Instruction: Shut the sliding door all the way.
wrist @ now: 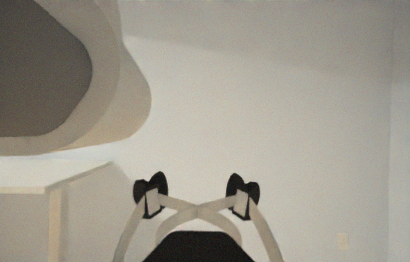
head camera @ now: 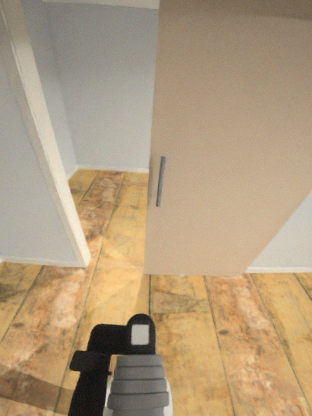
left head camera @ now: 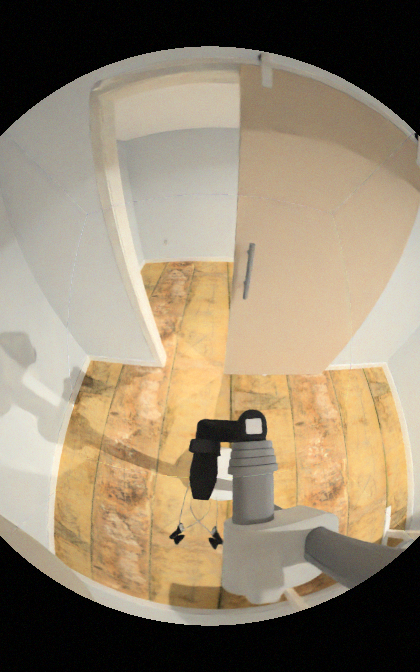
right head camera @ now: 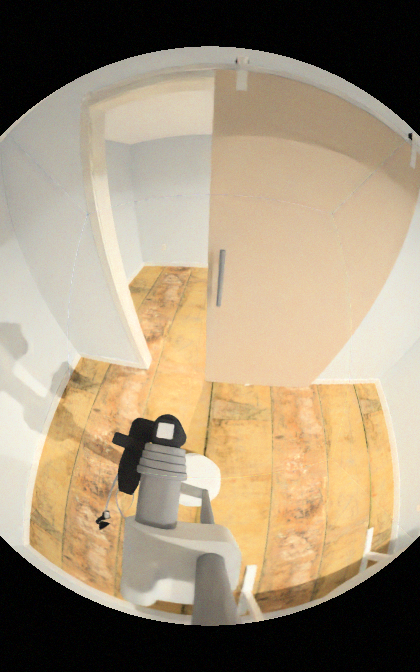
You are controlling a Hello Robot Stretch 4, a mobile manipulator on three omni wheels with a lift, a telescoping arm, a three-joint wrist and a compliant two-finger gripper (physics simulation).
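Places are measured from the robot's base along level axes (x left, y ahead, z down), in millimetres.
Pixels of known places: gripper, fingertip midpoint: [wrist: 196, 187].
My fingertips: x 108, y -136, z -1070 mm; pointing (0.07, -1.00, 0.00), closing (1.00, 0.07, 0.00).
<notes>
Behind a point stands the place of what it marks.
The tan sliding door [head camera: 225, 125] @[x -371, y 893, z -1402 mm] [left head camera: 300, 210] [right head camera: 290, 225] covers the right part of the doorway. The doorway stands open between the door's left edge and the pale door frame [head camera: 50, 150] @[x 565, y 1021, z -1181 mm] [left head camera: 119, 220] [right head camera: 104, 225]. A grey vertical bar handle [head camera: 160, 181] @[x -83, y 833, z -1111 mm] [left head camera: 249, 271] [right head camera: 220, 278] sits near the door's left edge. My gripper [left head camera: 195, 536] [wrist: 196, 187] @[x 108, y -136, z -1070 mm] is open and empty, its two black fingertips apart. It points back, away from the door, and is well clear of the handle. In the right head view one fingertip shows and the other is hidden. In the head view the fingertips do not show.
A white table [wrist: 47, 176] @[x -459, y -980, z -922 mm] stands behind the robot, at the left of the wrist view. Its white legs [right head camera: 245, 590] show at the bottom of the right head view. Another room with a wooden floor [head camera: 115, 210] @[x 418, y 1910, z 27 mm] shows through the opening. Side walls stand left and right.
</notes>
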